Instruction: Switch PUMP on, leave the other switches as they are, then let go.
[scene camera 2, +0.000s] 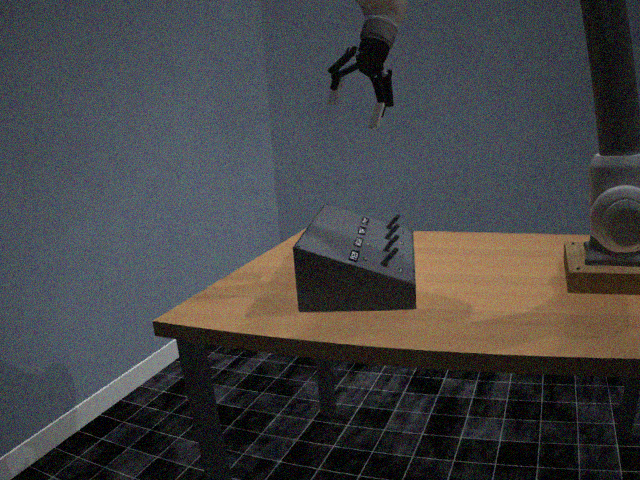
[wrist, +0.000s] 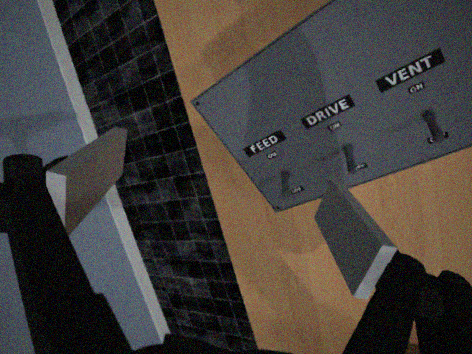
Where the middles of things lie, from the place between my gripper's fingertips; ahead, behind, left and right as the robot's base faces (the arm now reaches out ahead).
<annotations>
The dark sloped switch box (scene camera 2: 339, 267) is 340 mm below my hand, 50 mm to the right of it and 20 mm ahead of it.
</annotations>
